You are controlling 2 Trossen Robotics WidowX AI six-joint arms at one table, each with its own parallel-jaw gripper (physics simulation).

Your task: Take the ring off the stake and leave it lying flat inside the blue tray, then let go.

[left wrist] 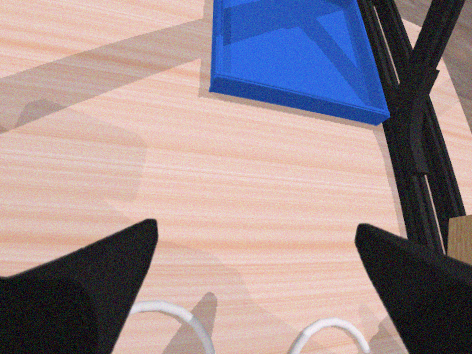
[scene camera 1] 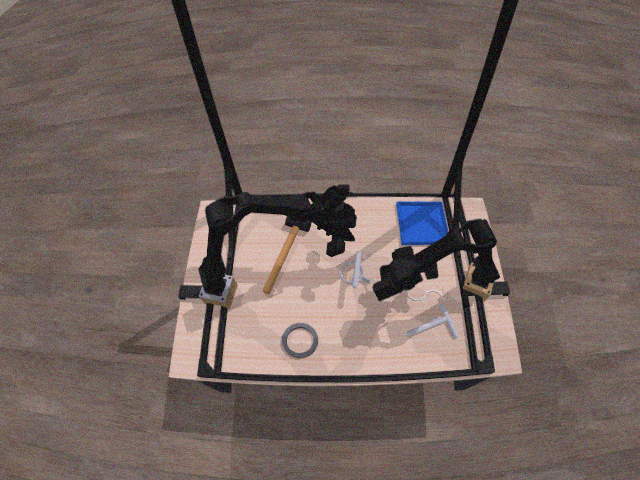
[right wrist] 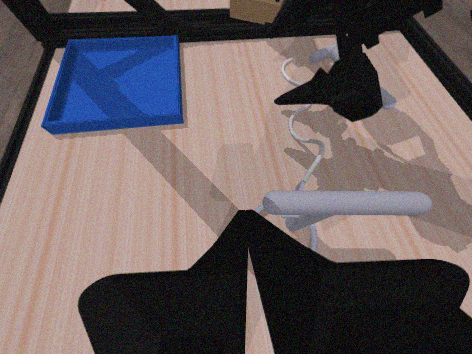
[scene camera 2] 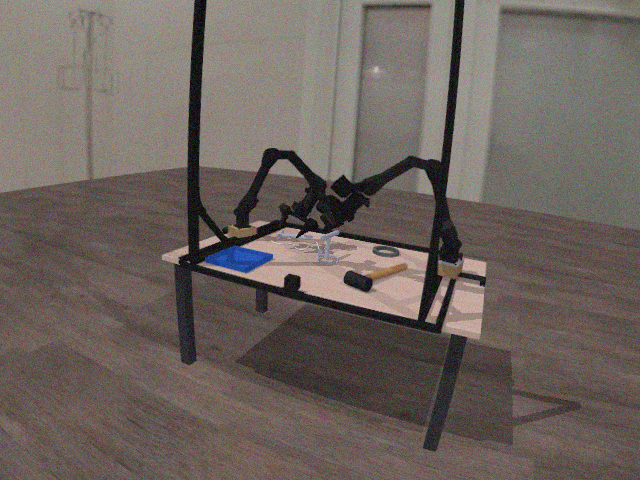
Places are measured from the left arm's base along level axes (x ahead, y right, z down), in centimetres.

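Pixels of known places: left gripper, fingertip midpoint: (left wrist: 257, 231) (right wrist: 272, 69) (scene camera 2: 287, 232); right gripper, fingertip midpoint: (scene camera 1: 354, 240) (right wrist: 245, 217) (scene camera 2: 324, 230); left arm's base, link origin: (scene camera 1: 481, 278) (scene camera 2: 242, 226); right arm's base, link origin: (scene camera 1: 215, 286) (scene camera 2: 448, 259).
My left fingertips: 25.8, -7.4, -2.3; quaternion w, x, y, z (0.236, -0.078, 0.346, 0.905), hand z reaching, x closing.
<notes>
Ahead of a thing's pixels: the offset from my left fingertips to its top centre, as dx, dy, dz. "*": to the spot under its first point.
A pale T-topped stake @[+16.4, -9.4, -2.9] (scene camera 1: 356, 269) (scene camera 2: 326, 248) (right wrist: 350, 202) stands mid-table. A thin pale ring @[* +22.3, -8.5, +7.2] (scene camera 1: 341, 272) (right wrist: 314, 239) shows low around it; how they link is unclear. A thick grey ring @[+24.3, -37.3, +6.5] (scene camera 1: 284, 341) (scene camera 2: 386, 251) lies flat on the table, apart from any stake. The blue tray @[+1.6, +24.5, +5.8] (scene camera 1: 421, 244) (scene camera 2: 246, 268) (left wrist: 295, 102) (right wrist: 115, 127) is empty. My left gripper (left wrist: 257, 231) is open and empty above the table, with the tray beyond its fingertips. My right gripper (scene camera 1: 350, 237) (right wrist: 245, 217) is shut and empty, near one end of the stake's crossbar.
A mallet with a wooden handle @[+44.4, -10.7, +3.0] (scene camera 1: 280, 260) (scene camera 2: 387, 271) lies on the table. A second pale T-shaped piece @[-14.4, -15.9, +6.0] (scene camera 1: 429, 327) lies to the right in scene camera 1, near a wavy pale wire (scene camera 1: 426, 298) (right wrist: 320, 147). Black frame rails run along the table's edges.
</notes>
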